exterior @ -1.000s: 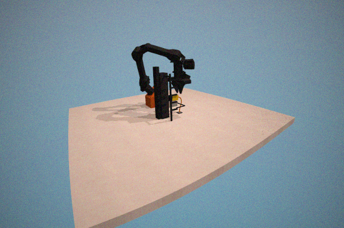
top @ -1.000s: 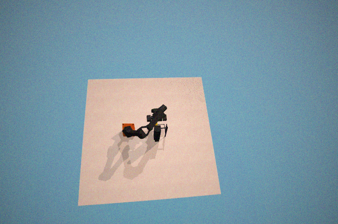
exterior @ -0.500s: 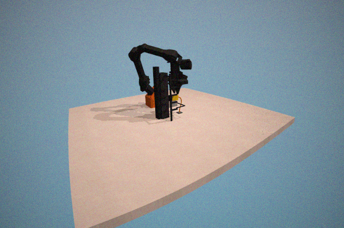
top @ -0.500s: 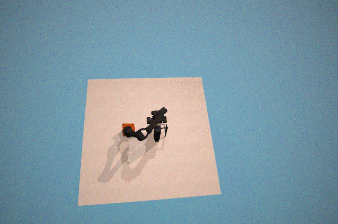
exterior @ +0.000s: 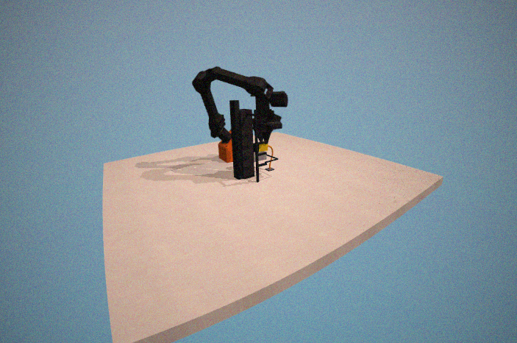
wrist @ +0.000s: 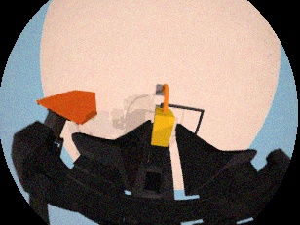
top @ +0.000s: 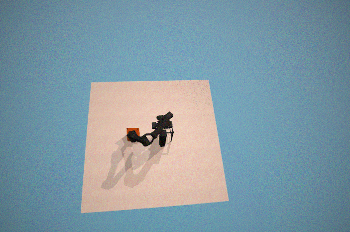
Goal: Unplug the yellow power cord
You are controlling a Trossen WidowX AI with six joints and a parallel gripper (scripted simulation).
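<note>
Now: gripper tip 3 cm to the left of the yellow plug. Round my gripper tip: power strip (11 cm to the right, 1 cm behind, 1 cm above); then grey foot (12 cm below, 3 cm to the left); then thin black rack (10 cm to the right, 8 cm ahead, 1 cm above).
</note>
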